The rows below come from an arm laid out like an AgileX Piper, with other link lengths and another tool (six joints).
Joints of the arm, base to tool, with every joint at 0 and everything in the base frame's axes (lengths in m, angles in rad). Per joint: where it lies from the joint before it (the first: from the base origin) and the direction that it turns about. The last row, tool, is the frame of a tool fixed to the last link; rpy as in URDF.
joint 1: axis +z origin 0 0 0.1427
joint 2: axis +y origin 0 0 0
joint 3: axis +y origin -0.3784 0 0.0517
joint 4: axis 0.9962 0 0.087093 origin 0.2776 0 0.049
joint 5: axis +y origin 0 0 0
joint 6: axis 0.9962 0 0.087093 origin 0.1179 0 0.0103
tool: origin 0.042 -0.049 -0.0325 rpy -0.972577 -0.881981 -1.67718
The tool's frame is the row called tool.
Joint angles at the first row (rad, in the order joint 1, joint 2, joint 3, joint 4, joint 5, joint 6):
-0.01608, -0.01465, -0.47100, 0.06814, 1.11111, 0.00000
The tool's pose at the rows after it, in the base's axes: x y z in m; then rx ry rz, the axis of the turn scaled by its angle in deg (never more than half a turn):
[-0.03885 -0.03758 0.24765 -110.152 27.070 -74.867]
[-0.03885 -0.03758 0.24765 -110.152 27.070 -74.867]
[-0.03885 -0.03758 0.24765 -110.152 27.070 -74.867]
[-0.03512 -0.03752 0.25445 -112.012 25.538 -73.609]
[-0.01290 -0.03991 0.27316 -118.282 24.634 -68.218]
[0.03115 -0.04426 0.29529 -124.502 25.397 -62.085]
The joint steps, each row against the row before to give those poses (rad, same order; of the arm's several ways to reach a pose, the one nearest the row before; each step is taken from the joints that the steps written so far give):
0.00002, 0.00000, 0.00002, -0.00003, -0.00003, 0.00002
0.00000, 0.00000, 0.00000, 0.00000, 0.00000, 0.00000
0.00000, 0.00000, 0.00000, 0.00000, 0.00000, 0.00000
-0.00001, 0.03299, -0.01373, 0.00880, 0.00195, -0.03523
0.00004, 0.15372, -0.02913, 0.00143, -0.02229, -0.06364
0.00001, 0.23081, -0.04161, -0.01329, -0.07423, -0.04128

